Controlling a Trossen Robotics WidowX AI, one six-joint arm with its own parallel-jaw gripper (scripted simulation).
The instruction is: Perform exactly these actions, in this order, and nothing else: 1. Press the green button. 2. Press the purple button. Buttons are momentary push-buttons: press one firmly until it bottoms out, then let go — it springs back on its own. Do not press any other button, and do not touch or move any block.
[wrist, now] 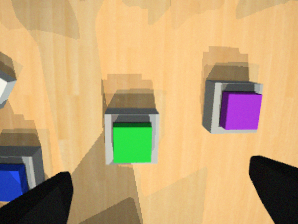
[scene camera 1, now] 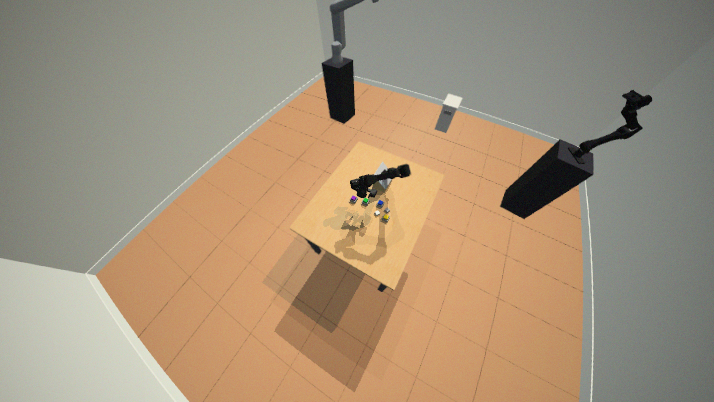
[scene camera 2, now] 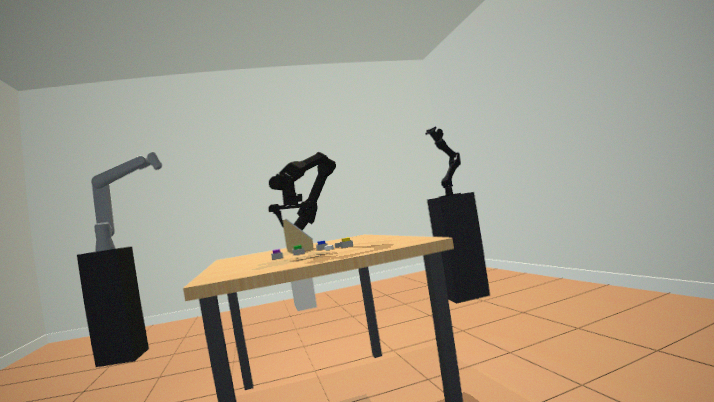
Labels:
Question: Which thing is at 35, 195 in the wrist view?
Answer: My gripper.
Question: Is my gripper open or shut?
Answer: Open.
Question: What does my gripper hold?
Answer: Nothing.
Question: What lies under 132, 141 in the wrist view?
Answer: A green button.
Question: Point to a purple button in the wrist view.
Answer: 240, 110

